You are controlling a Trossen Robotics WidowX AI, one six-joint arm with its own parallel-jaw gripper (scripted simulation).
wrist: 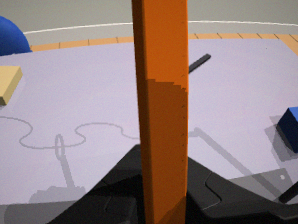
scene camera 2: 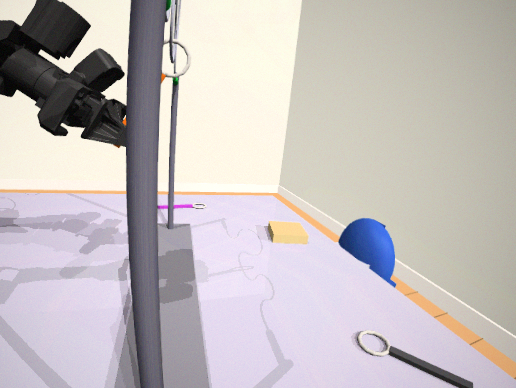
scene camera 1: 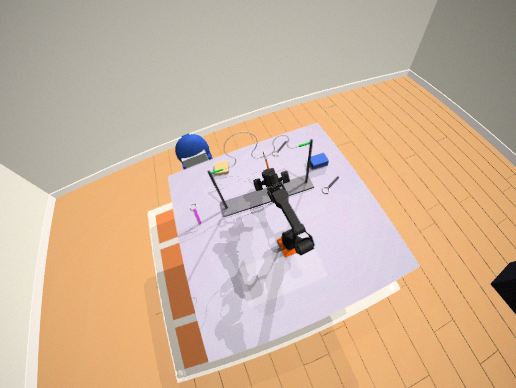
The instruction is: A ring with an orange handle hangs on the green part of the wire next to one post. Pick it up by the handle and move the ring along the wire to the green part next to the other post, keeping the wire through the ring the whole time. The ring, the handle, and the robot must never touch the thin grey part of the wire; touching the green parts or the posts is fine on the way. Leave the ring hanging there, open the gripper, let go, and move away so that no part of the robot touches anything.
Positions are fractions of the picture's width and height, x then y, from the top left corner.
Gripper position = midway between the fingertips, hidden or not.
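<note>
I can see my gripper (wrist: 0.51, 0.69). A tan block (scene camera 2: 0.55, 0.60) is there for me to see as well.
</note>
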